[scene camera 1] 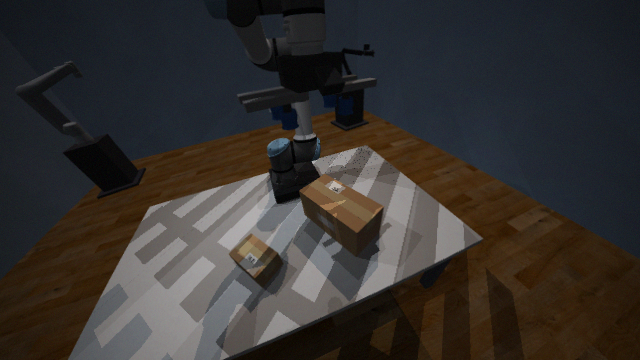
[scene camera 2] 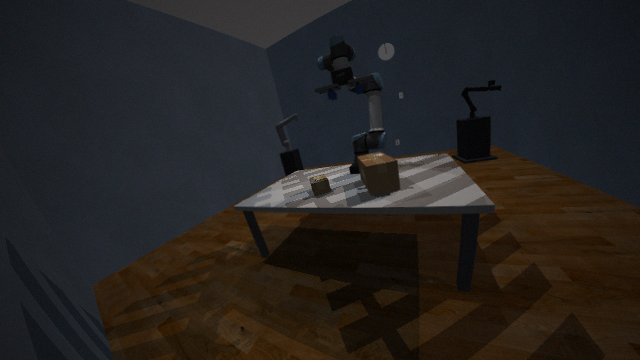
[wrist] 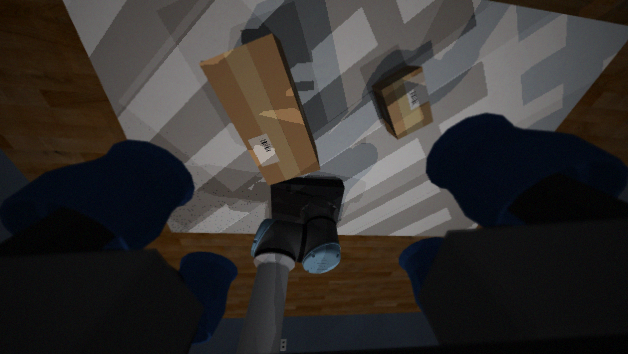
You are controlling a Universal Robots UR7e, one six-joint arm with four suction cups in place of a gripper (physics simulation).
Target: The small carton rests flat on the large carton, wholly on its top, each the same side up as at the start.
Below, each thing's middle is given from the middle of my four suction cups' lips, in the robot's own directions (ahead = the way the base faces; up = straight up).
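Small carton (scene camera 1: pixel 258 260): 290 mm to the right of my suction cup, 60 mm behind it, 490 mm below it. Relative to the large carton (scene camera 1: pixel 353 220), my suction cup is 80 mm to the right of it, 50 mm past it and 450 mm above it.
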